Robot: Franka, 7 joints.
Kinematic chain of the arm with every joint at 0, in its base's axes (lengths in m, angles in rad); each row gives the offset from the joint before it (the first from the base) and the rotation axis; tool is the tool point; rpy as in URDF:
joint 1: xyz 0 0 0.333 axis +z
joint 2: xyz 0 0 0 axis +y
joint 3: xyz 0 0 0.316 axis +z
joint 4: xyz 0.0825 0 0 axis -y
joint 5: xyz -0.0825 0 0.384 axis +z
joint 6: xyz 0 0 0 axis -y
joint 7: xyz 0.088 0 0 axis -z
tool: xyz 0 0 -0.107 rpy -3.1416 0 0
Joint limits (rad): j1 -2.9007..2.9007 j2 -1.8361..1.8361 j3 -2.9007..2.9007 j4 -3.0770..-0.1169 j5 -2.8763..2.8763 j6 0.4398..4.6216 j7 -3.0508..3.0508
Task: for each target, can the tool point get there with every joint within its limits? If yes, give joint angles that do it. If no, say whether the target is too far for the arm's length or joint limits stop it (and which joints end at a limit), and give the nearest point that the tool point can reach.
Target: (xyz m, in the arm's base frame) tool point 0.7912 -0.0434 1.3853
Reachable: no: too far | nearest point 0.5153 -0.0283 1.0183 | short by 0.459 m
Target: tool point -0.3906 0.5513 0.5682
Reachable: yes | joints -1.6292 -0.7154 -2.0271 -1.0233 -0.2783 1.4031 0.1959
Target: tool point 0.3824 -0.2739 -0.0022
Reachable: yes | joints 0.1218 1.0591 -0.5757 -1.9791 -0.2710 2.0188 -1.8194
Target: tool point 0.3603 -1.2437 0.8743
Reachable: no: too far | nearest point 0.2202 -0.7603 0.6639 | short by 0.546 m
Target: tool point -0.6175 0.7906 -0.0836
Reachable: no: too far | nearest point -0.4877 0.6244 0.0040 | short by 0.228 m
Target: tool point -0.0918 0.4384 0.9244
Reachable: yes | joints -0.1035 0.1314 1.7922 -1.0879 -1.8731 3.4935 -2.1002
